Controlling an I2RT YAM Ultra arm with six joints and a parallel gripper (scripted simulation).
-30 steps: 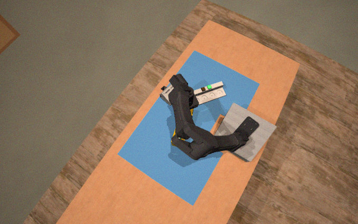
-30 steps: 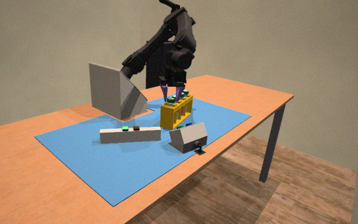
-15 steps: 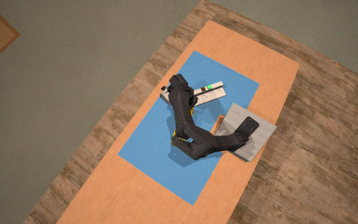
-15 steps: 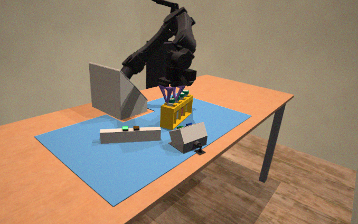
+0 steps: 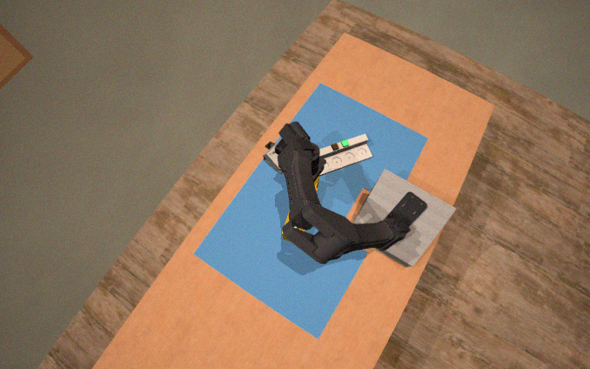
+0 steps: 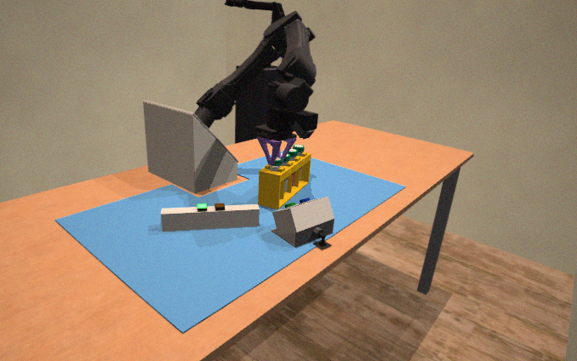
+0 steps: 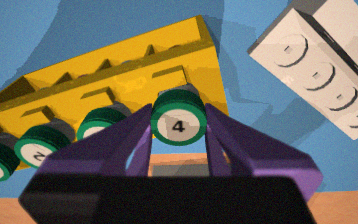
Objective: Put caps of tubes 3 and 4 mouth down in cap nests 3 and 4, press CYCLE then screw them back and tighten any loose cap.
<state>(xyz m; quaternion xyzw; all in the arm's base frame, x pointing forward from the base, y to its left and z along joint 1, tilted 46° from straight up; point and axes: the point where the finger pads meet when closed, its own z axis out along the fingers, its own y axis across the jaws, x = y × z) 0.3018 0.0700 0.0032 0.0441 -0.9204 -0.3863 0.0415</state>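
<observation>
Right now my hand is right at the cap 4. The rest, counted from my hand: cap 3: 5 cm to the left, 2 cm behind; then blue key: 14 cm ahead, 5 cm below, 3 cm to the right; then cap 2: 10 cm to the left, 4 cm behind.
</observation>
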